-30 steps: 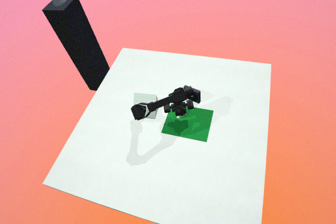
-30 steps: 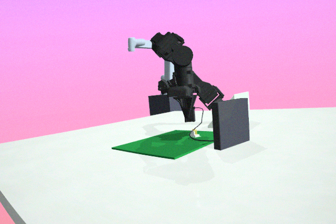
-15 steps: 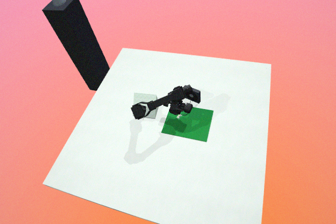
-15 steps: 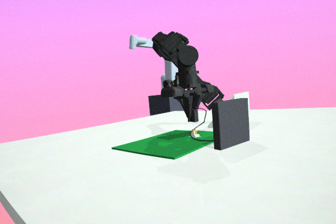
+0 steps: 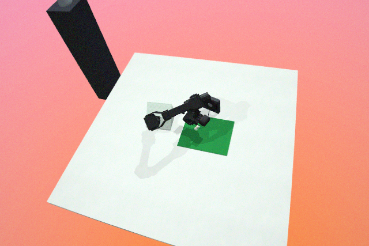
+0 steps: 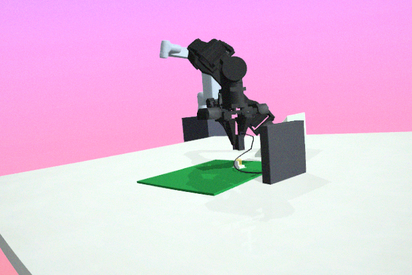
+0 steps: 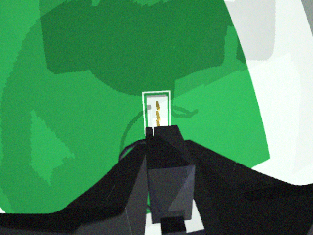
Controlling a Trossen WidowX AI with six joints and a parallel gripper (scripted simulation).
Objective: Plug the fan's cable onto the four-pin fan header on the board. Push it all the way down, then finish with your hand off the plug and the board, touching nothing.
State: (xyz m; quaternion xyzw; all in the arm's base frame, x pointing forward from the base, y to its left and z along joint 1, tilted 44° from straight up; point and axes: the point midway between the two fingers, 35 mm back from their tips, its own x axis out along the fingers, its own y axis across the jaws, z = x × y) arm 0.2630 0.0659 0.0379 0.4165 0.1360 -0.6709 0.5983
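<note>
Right now the white four-pin fan header is 60 mm below my gripper tip. Also, from my gripper tip: green board: 70 mm ahead, 20 mm to the right, 80 mm below; fan: 50 mm ahead, 150 mm to the left; dark fan plug: 10 mm to the left, 10 mm above.
</note>
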